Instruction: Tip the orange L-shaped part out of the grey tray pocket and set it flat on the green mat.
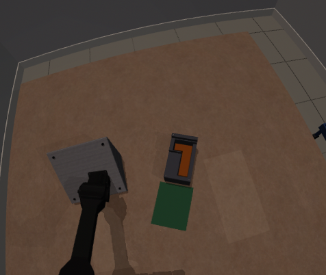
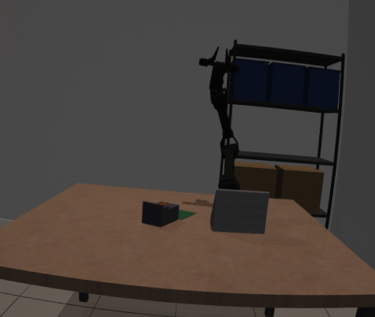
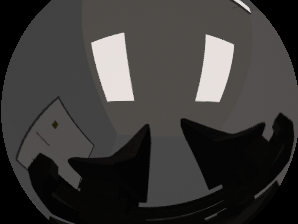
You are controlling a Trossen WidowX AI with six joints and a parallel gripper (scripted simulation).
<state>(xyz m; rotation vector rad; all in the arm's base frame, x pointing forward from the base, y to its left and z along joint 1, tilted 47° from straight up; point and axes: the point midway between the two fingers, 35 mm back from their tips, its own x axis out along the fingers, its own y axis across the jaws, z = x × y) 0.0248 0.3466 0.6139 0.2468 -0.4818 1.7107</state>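
Now: gripper tip 21 cm short of the orange L-shaped part, 24 cm to the right of it and 72 cm above it. From my gripper tip the other things lie so: green mat 14 cm ahead, 8 cm to the left, 79 cm below.
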